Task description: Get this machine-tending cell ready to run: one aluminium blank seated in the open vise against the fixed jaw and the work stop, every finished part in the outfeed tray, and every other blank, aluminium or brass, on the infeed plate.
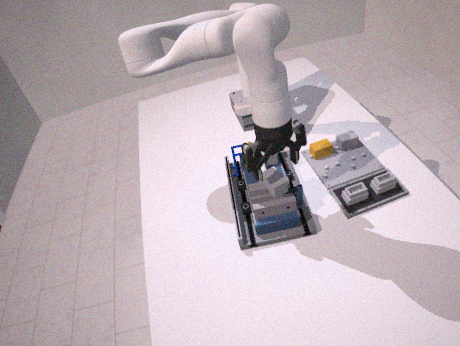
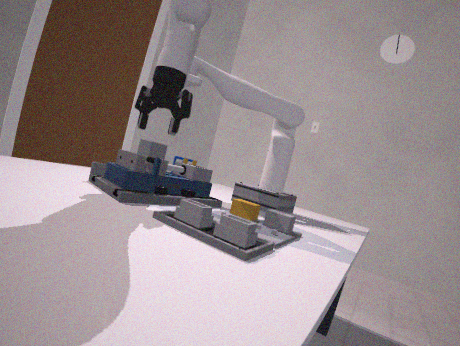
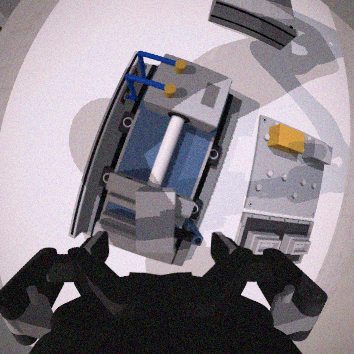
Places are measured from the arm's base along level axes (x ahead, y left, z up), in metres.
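Pixels of known places: gripper, fingertip midpoint: (image 1: pixel 277 170) (image 2: pixel 155 131) (image 3: pixel 159 243); arm's base, link origin: (image 2: pixel 270 189).
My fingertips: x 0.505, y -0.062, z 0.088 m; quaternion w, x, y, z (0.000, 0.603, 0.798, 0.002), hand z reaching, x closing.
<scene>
Ahead of a thing's pixels: the offset from my fingertips to its top centre. "*": to the spot under its first point.
My gripper (image 1: pixel 276 168) (image 2: pixel 158 128) (image 3: pixel 159 243) is open and empty above the vise @(dx -0.064, dy -0.021, dz -0.057 m) (image 1: pixel 277 224) (image 2: pixel 130 177) (image 3: pixel 192 90). A grey aluminium blank @(dx -0.008, dy -0.007, dz -0.024 m) (image 1: pixel 276 181) (image 2: pixel 152 149) (image 3: pixel 155 215) lies skewed over the vise jaws and stands above them; its underside is hidden. The blue work stop @(* dx +0.016, dy +0.046, dz -0.089 m) (image 1: pixel 299 196) (image 2: pixel 157 170) (image 3: pixel 194 232) is at the vise's side. A brass blank @(dx -0.172, dy +0.181, dz -0.112 m) (image 1: pixel 321 149) (image 2: pixel 245 209) (image 3: pixel 286 138) and an aluminium blank @(dx -0.182, dy +0.272, dz -0.112 m) (image 1: pixel 348 140) (image 2: pixel 279 221) (image 3: pixel 316 151) sit side by side on the infeed plate @(dx -0.129, dy +0.231, dz -0.148 m) (image 1: pixel 340 170) (image 3: pixel 265 195). Two stepped finished parts @(* dx +0.030, dy +0.192, dz -0.115 m) (image 1: pixel 355 192) @(* dx +0.027, dy +0.300, dz -0.131 m) (image 2: pixel 235 231) (image 3: pixel 263 243) sit in the outfeed tray (image 1: pixel 377 205) (image 3: pixel 277 218).
The robot's base (image 2: pixel 265 197) (image 3: pixel 252 22) stands behind the vise and plate. Blue bent pipes @(* dx -0.142, dy -0.080, dz -0.048 m) (image 1: pixel 234 155) (image 3: pixel 145 79) with yellow tips rise at the vise's rear corner. Small pins stand up from the infeed plate. The outfeed tray adjoins the plate's front edge.
</scene>
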